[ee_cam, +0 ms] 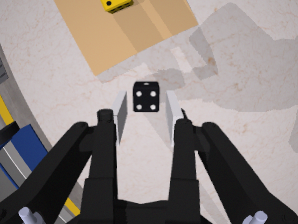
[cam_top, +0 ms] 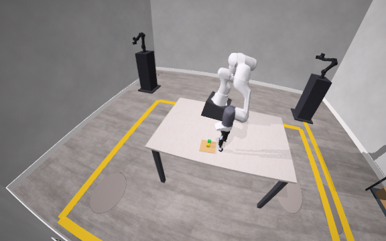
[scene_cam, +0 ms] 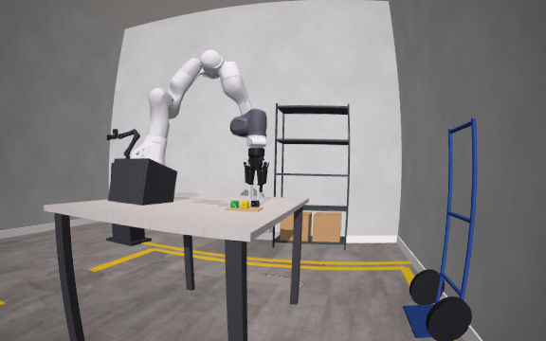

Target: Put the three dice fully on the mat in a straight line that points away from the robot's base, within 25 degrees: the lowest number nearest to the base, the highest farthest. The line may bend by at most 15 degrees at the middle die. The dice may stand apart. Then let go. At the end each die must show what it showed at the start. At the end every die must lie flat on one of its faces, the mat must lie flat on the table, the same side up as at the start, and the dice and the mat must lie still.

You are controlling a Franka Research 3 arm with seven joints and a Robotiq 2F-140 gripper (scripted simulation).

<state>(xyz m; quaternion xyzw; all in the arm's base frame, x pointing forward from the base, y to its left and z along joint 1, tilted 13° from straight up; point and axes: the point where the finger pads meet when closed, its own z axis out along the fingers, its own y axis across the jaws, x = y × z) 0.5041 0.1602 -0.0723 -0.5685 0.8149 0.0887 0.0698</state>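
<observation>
My hand is 5 cm above the black die. The rest, counted from my hand: yellow die (1 cm behind, 12 cm to the right, 5 cm below); then green die (5 cm behind, 12 cm to the right, 5 cm below); then tan mat (1 cm behind, 12 cm to the right, 7 cm below).
</observation>
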